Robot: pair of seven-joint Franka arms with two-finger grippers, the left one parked.
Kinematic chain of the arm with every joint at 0, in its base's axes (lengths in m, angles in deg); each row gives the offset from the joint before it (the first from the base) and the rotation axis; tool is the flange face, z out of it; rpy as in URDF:
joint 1: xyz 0 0 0.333 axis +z
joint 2: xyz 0 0 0 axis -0.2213 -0.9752 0
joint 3: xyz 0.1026 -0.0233 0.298 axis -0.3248 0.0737 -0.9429
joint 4: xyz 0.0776 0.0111 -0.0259 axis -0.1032 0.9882 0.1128
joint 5: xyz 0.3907 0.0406 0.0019 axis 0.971 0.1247 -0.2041
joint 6: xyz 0 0 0 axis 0.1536 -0.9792 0.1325
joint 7: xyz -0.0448 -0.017 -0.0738 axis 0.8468 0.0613 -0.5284
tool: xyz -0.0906 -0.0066 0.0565 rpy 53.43 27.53 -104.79
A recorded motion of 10 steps. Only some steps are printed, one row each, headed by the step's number.
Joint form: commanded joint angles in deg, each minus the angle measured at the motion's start. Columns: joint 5, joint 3, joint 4, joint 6, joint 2, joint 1, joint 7.
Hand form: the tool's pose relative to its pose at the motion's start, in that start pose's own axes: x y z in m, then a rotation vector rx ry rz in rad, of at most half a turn. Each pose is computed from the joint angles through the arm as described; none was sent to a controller.
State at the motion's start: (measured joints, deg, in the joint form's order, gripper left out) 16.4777 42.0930 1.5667 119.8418 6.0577 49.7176 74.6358
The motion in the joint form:
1: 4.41 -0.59 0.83 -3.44 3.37 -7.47 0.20
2: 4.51 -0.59 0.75 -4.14 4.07 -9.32 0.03
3: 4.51 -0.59 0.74 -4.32 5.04 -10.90 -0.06
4: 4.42 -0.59 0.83 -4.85 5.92 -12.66 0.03
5: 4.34 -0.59 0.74 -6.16 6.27 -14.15 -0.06
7: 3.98 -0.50 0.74 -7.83 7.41 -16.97 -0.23
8: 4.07 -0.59 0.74 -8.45 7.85 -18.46 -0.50
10: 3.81 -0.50 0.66 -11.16 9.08 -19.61 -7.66
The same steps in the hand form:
1: -0.0508 0.0567 -0.0187 0.0959 0.0249 0.1290
2: -0.0649 0.0722 -0.0245 0.1003 0.0280 0.1639
3: -0.0785 0.0854 -0.0333 0.0982 0.0418 0.1930
4: -0.0939 0.0992 -0.0397 0.0988 0.0467 0.2216
5: -0.1066 0.1096 -0.0413 0.1072 0.0339 0.2478
7: -0.1333 0.1297 -0.0488 0.1126 0.0252 0.2995
8: -0.1455 0.1388 -0.0516 0.1179 0.0245 0.3281
10: -0.1632 0.1425 -0.0598 0.1359 -0.0030 0.4714

